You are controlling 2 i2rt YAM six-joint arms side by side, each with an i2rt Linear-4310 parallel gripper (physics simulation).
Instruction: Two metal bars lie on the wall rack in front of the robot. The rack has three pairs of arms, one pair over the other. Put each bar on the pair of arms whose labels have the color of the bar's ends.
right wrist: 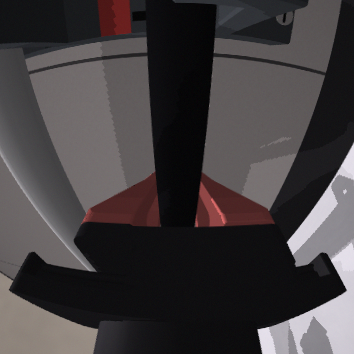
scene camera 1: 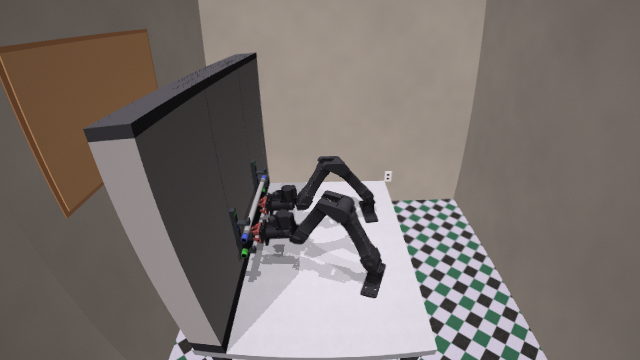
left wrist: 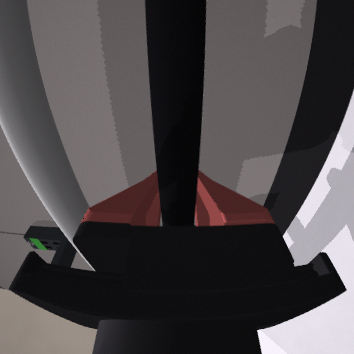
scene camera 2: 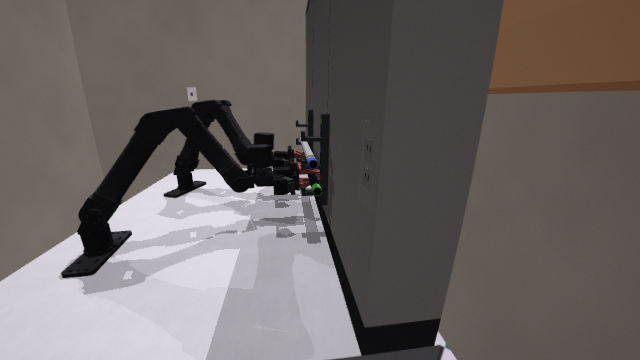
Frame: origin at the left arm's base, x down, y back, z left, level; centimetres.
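Seen in the pictures: left gripper, fingertip midpoint: (left wrist: 177, 175); right gripper, fingertip midpoint: (right wrist: 177, 174); left arm's base, link origin: (scene camera 1: 373, 279) (scene camera 2: 186, 189); right arm's base, link origin: (scene camera 1: 368, 211) (scene camera 2: 101, 252).
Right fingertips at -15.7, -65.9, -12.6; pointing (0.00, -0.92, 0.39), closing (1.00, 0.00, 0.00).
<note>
Offsets run from my right fingertips to a thing's top centre, as dx, dy, dz. Level surfaces: height alone.
A silver bar with blue ends {-8.7, +7.4, +7.3} (scene camera 1: 256, 202) (scene camera 2: 307, 150) (left wrist: 25, 100) (right wrist: 25, 110) lies on the rack's middle arms. A black bar with green ends {-1.5, +6.7, +8.7} (left wrist: 176, 75) (right wrist: 181, 90) is below it, level with the lowest arms; its near green end shows in both scene views. The rack (scene camera 1: 233, 220) (scene camera 2: 325, 150) has a green label high up, and a red label at the lowest arms shows in the right wrist view. My left gripper (scene camera 1: 256, 232) (scene camera 2: 298, 154) (left wrist: 177, 175) and right gripper (scene camera 1: 263, 204) (scene camera 2: 311, 177) (right wrist: 178, 174) are shut on the black bar. Their grip partly hides it.
The tall dark wall panel (scene camera 1: 185, 200) (scene camera 2: 425, 175) stands directly behind the rack. The white table {dx +15.7} (scene camera 1: 325, 320) (scene camera 2: 165, 310) extends below both arms. The silver bar runs close above both grippers. Both wrists are side by side near the rack.
</note>
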